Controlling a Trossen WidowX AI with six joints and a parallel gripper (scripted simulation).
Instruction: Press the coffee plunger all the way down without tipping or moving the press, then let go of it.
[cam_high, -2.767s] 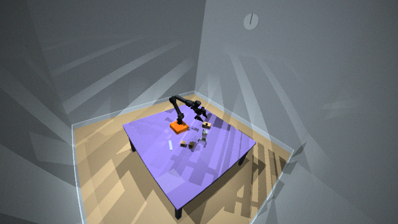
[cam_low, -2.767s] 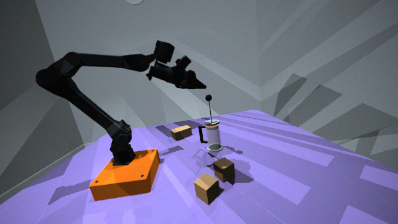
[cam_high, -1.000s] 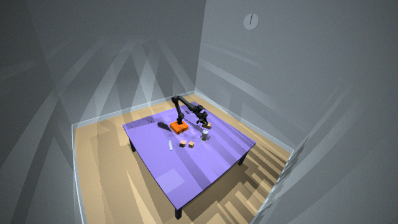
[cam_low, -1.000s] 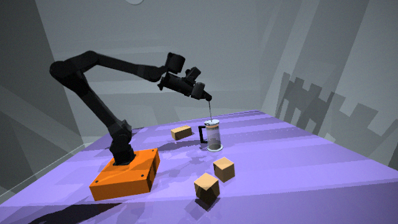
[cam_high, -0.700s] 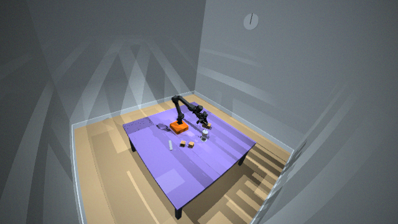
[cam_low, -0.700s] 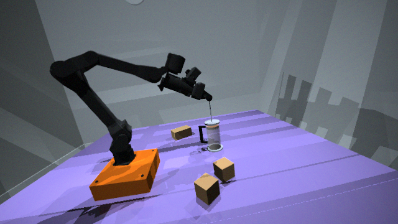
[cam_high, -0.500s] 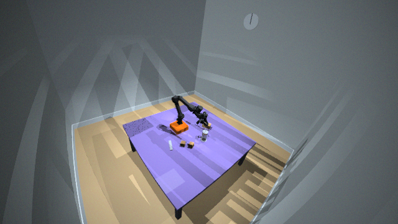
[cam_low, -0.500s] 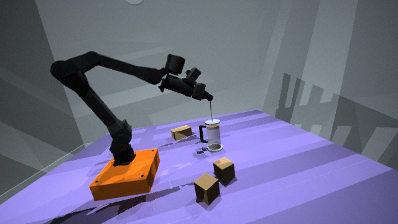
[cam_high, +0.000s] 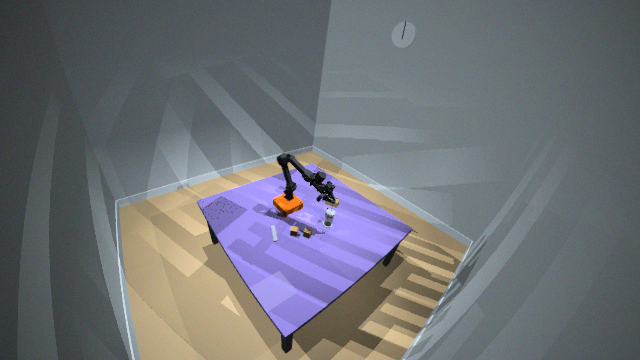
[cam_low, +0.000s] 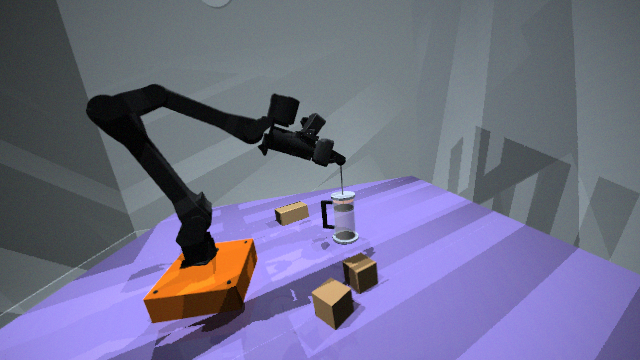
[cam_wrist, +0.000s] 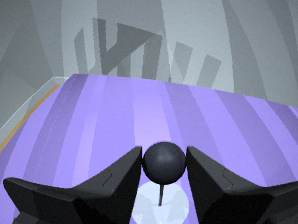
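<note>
The glass coffee press is 12 cm below my gripper tip and 3 cm behind it.
</note>
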